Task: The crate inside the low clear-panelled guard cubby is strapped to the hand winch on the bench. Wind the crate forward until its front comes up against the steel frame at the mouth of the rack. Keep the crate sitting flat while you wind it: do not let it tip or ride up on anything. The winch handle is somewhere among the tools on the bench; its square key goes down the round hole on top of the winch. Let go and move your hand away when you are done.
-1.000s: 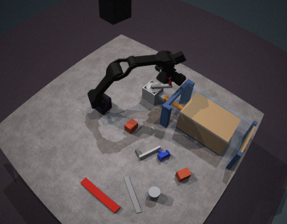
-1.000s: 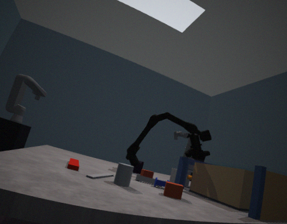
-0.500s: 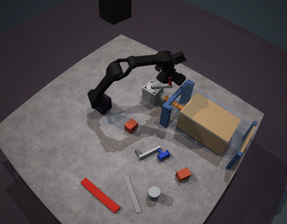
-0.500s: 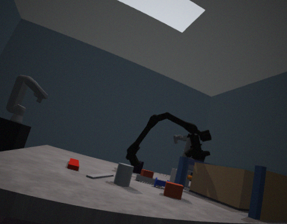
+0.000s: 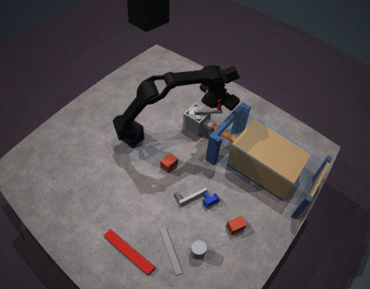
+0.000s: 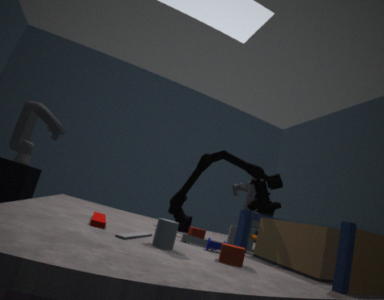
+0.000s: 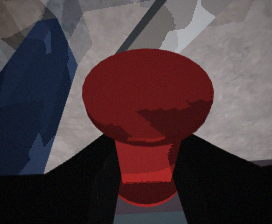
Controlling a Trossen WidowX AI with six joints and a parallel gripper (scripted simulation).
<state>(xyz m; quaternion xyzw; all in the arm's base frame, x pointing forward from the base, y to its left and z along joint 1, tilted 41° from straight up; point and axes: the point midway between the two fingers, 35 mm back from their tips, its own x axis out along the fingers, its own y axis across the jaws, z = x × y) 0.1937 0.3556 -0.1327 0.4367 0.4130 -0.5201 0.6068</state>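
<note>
Now: the winch handle with red knob 20 mm behind my gripper tip, 50 mm to the right of it and 30 mm below it. From my gripper tip the other things lie so: blue t-shaped piece (250 mm ahead, 340 mm to the right, 120 mm below); then grey strip (310 mm ahead, 600 mm to the right, 130 mm below); then grey winch (70 mm behind, 110 mm to the right, 100 mm below).
</note>
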